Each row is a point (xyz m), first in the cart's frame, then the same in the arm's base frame.
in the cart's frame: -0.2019 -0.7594 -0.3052
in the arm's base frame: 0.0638 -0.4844 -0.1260
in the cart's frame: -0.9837 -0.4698 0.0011
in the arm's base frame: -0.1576 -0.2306 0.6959
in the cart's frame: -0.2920 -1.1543 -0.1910
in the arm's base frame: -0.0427 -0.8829 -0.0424
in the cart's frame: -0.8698 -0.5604 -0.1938
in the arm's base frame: -0.2424 -0.2634 0.4703
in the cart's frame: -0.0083 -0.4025 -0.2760
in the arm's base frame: 0.3243 -0.1799 -0.1974
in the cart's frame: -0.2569 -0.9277 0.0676
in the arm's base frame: 0.2270 -0.7594 0.1349
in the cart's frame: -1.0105 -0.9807 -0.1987
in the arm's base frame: -0.4712 -0.6410 0.5092
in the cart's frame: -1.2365 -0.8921 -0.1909
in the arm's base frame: -0.5884 -0.5364 0.6944
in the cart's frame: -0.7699 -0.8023 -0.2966
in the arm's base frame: -0.3216 -0.4670 0.2933
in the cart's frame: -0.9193 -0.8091 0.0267
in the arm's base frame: -0.2039 -0.5641 0.6152
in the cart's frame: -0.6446 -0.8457 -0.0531
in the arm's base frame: -0.0868 -0.6014 0.3543
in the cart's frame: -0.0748 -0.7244 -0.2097
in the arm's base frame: 0.2240 -0.4967 -0.1520
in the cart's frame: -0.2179 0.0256 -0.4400
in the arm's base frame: 0.2081 0.2981 -0.0872
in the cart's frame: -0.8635 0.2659 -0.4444
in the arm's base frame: -0.1487 0.5937 0.4225
